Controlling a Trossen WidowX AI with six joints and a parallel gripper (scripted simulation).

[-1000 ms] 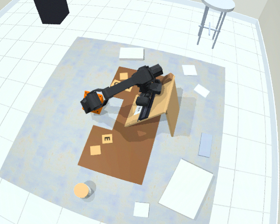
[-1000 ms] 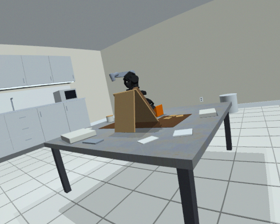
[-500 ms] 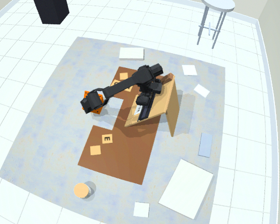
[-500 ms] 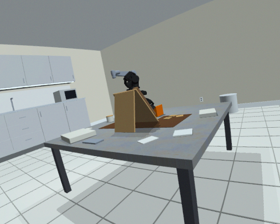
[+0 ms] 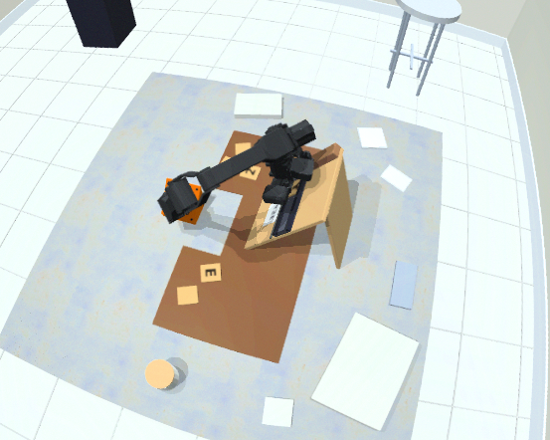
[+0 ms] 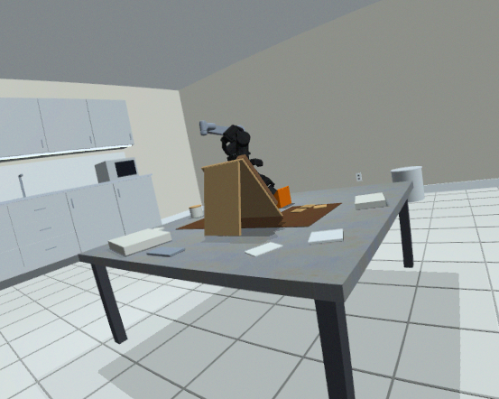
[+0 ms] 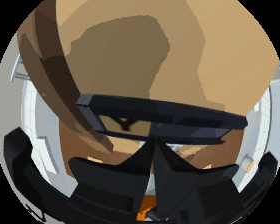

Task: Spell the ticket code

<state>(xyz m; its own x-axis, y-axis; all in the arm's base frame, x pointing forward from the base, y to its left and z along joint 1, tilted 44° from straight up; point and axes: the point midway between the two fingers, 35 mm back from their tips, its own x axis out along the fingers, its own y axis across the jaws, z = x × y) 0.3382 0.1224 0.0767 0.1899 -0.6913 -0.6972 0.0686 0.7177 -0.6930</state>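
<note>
Right now my gripper tip is 40 mm past the white ticket, 20 mm to the left of it and 90 mm above it. The rest, counted from my gripper tip: grey card: 400 mm ahead, 130 mm to the right, 170 mm below; then white box: 320 mm ahead, 420 mm to the right, 160 mm below; then brown mat: 130 mm behind, 50 mm to the right, 180 mm below.
</note>
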